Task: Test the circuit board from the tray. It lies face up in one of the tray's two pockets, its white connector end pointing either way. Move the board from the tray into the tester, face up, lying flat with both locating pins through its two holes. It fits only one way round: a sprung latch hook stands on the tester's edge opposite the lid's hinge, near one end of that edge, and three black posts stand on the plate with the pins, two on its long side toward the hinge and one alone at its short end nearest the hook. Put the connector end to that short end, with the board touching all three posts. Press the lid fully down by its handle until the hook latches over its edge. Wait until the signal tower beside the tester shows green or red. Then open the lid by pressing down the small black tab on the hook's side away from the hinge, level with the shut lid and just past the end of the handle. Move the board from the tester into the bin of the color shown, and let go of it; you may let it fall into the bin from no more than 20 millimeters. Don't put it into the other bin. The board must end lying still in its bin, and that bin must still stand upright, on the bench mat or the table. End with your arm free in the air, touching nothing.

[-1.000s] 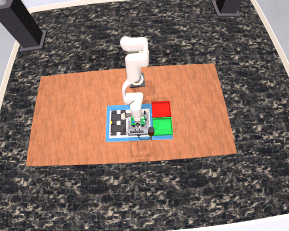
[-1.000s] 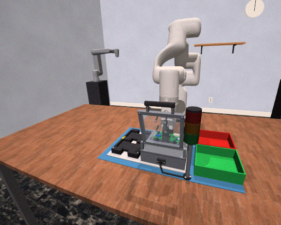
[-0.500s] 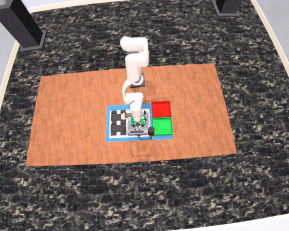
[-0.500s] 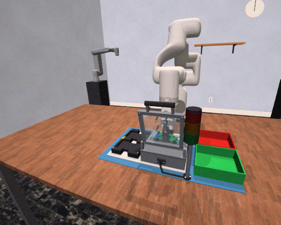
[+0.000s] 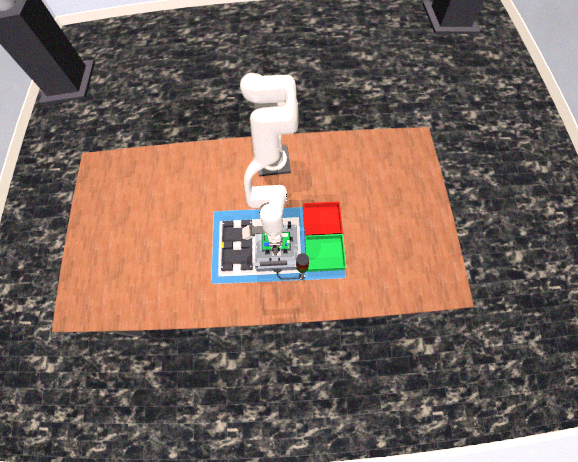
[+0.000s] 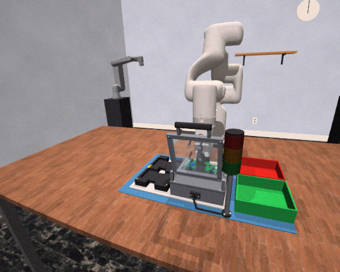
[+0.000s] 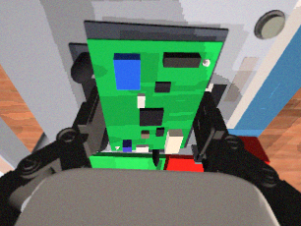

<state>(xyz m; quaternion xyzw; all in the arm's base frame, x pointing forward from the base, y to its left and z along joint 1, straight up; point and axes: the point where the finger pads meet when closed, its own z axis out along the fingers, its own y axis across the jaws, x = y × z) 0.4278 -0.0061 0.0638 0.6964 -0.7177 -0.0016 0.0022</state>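
My gripper is now right at the green circuit board. Also, from my hand: small black tab 60 mm to the left, 60 mm behind, 10 mm above; then clear lid 120 mm ahead, 100 mm above; then tester plate 10 mm to the left, 10 mm below, 10 mm ahead.
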